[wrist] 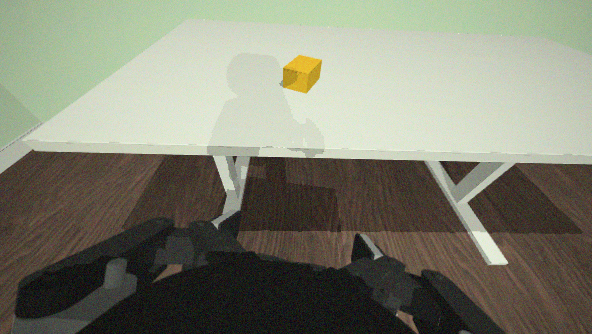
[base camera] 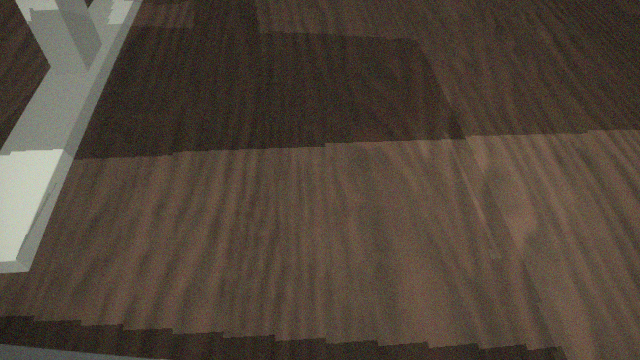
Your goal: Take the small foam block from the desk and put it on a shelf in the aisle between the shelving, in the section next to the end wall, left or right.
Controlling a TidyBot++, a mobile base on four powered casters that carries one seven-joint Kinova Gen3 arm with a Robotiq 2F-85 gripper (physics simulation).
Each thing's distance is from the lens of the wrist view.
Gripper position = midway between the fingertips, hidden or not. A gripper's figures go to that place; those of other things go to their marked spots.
my gripper [wrist: 295,234]: 16 cm
yellow foam block [wrist: 303,72]: 48 cm
pale desk [wrist: 208,87]: 54 cm
The marked spots on the pale desk and the yellow foam block are 22 cm apart.
